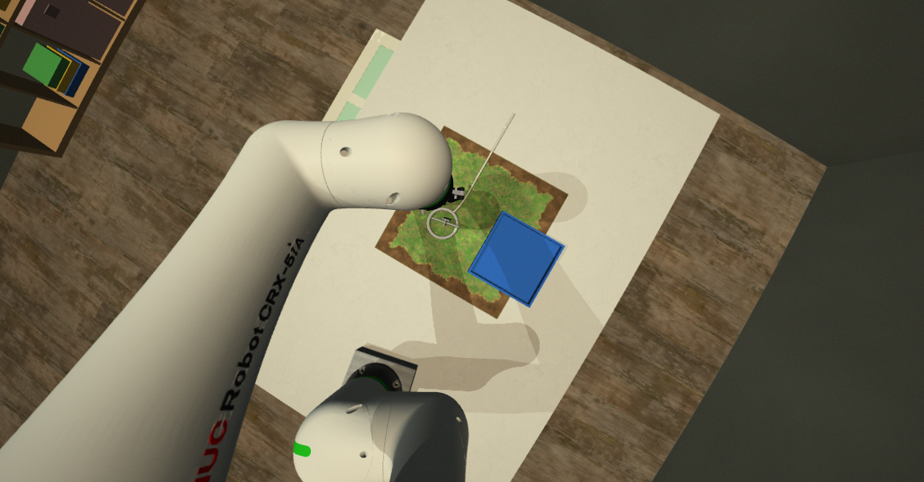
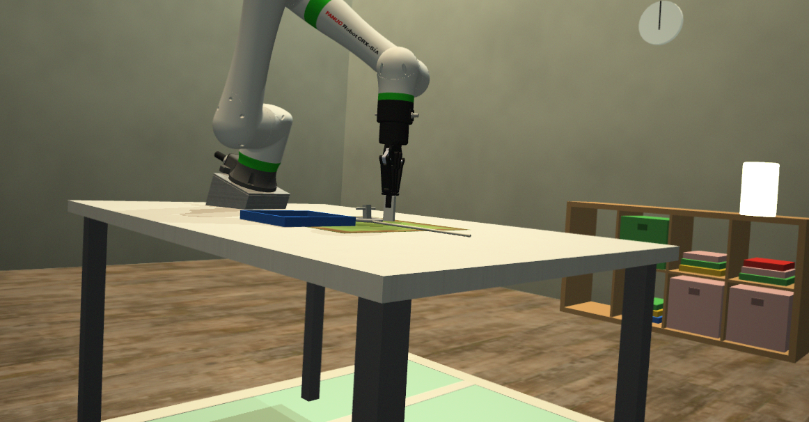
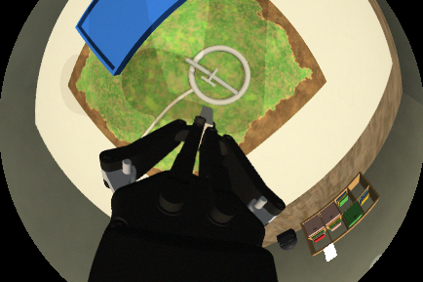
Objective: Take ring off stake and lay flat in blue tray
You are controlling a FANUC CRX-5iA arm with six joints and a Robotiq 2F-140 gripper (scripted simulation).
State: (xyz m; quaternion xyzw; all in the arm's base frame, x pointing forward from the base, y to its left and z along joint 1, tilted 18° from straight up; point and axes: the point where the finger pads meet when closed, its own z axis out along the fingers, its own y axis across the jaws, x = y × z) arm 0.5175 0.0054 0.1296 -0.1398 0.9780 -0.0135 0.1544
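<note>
Right now the short grey stake is 50 mm behind my hand, 30 mm to the right of it and 20 mm below it. From my hand the other things lie so: blue tray: 80 mm behind, 240 mm to the right, 30 mm below; grass mat: 30 mm behind, 90 mm to the right, 50 mm below; ring: 60 mm behind, 20 mm to the right, 30 mm below.
</note>
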